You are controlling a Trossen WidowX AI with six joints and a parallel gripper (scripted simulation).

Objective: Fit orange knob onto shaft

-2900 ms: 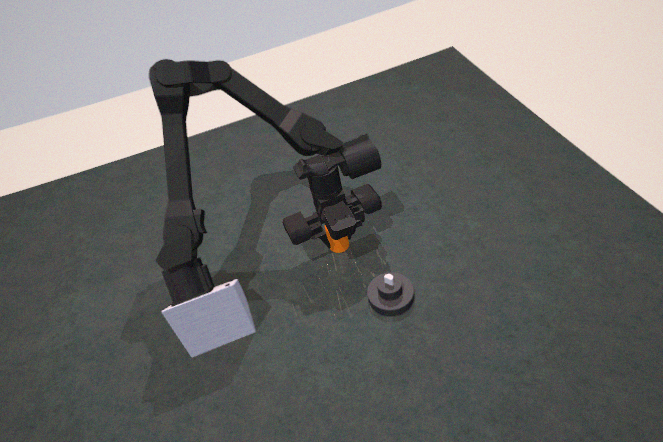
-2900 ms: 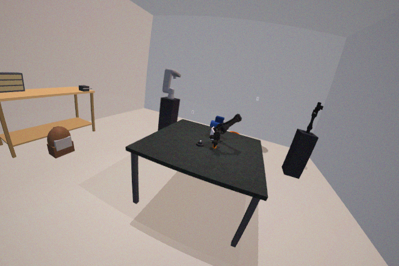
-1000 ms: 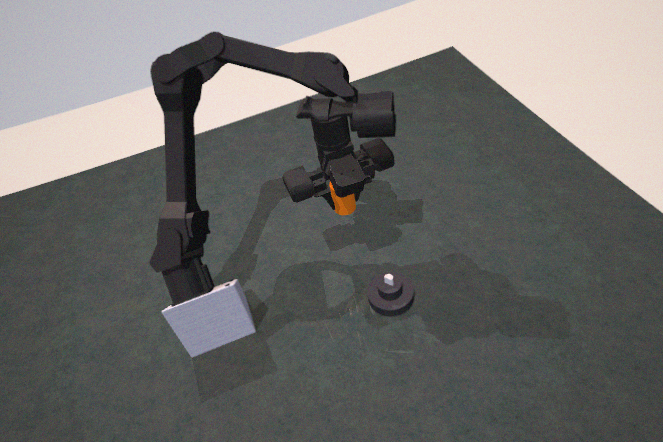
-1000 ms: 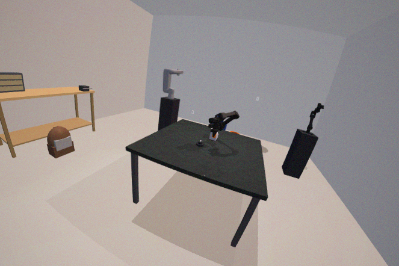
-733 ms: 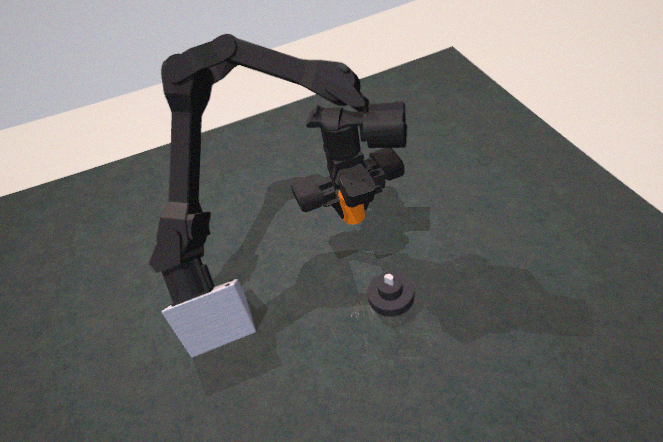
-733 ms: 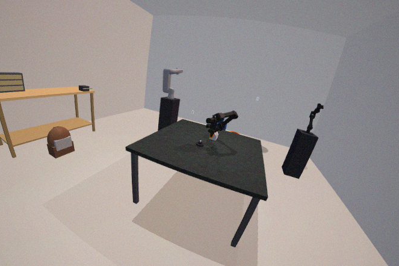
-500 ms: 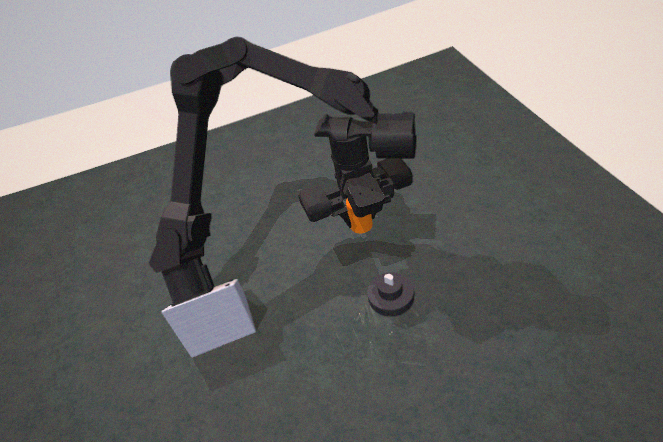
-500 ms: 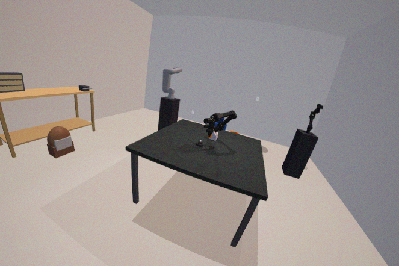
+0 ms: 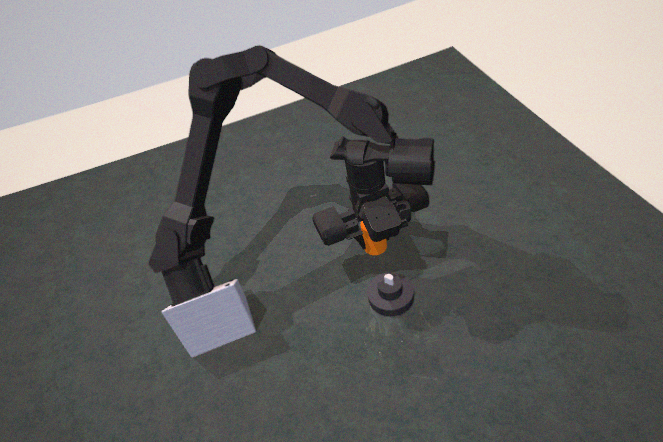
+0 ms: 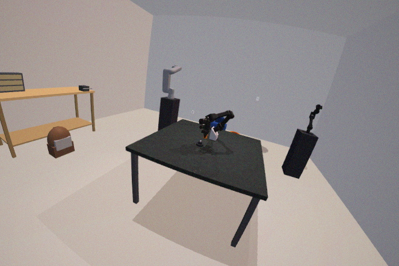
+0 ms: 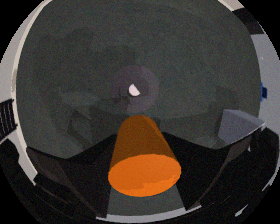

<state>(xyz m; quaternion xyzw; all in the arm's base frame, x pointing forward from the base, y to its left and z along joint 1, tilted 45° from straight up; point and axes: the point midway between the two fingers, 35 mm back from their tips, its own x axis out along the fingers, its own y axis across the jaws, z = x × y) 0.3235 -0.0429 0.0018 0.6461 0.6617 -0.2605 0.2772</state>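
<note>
Now: the dark round pedestal 40 mm to the right of my gripper tip and 80 mm below it. Round my gripper tip: orange knob: 30 mm above.
</note>
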